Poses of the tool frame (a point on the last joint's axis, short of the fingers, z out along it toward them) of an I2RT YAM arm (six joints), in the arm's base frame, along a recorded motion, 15 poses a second.
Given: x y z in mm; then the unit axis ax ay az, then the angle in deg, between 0 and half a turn.
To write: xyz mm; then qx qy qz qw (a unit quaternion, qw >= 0). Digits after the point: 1 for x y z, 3 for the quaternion.
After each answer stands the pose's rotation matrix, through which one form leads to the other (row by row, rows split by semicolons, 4 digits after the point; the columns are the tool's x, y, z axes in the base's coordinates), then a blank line. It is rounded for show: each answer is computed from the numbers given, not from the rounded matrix.
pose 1, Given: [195.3 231.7 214.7 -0.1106 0.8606 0.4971 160.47]
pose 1, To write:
[195.3 231.7 214.7 -0.109 0.848 0.490 0.170]
-0.9187 -0.3511 0.1809; -0.0187 0.4962 0.8680; -0.3945 0.7940 -0.4625

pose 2, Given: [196.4 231.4 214.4 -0.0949 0.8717 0.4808 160.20]
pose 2, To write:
[196.4 231.4 214.4 -0.093 0.859 0.474 0.172]
-0.9234 -0.3234 0.2067; 0.0023 0.5339 0.8456; -0.3838 0.7813 -0.4922

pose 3, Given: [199.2 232.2 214.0 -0.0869 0.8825 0.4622 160.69]
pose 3, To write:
[199.2 232.2 214.0 -0.086 0.870 0.456 0.168]
-0.9291 -0.3019 0.2138; 0.0038 0.5701 0.8216; -0.3699 0.7641 -0.5285

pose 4, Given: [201.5 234.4 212.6 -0.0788 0.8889 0.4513 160.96]
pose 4, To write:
[201.5 234.4 212.6 -0.078 0.877 0.445 0.165]
-0.9332 -0.2835 0.2208; 0.0110 0.5917 0.8061; -0.3592 0.7546 -0.5491

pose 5, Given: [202.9 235.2 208.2 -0.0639 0.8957 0.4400 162.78]
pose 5, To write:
[202.9 235.2 208.2 -0.063 0.886 0.435 0.150]
-0.9472 -0.2422 0.2102; 0.0184 0.6135 0.7895; -0.3201 0.7517 -0.5766

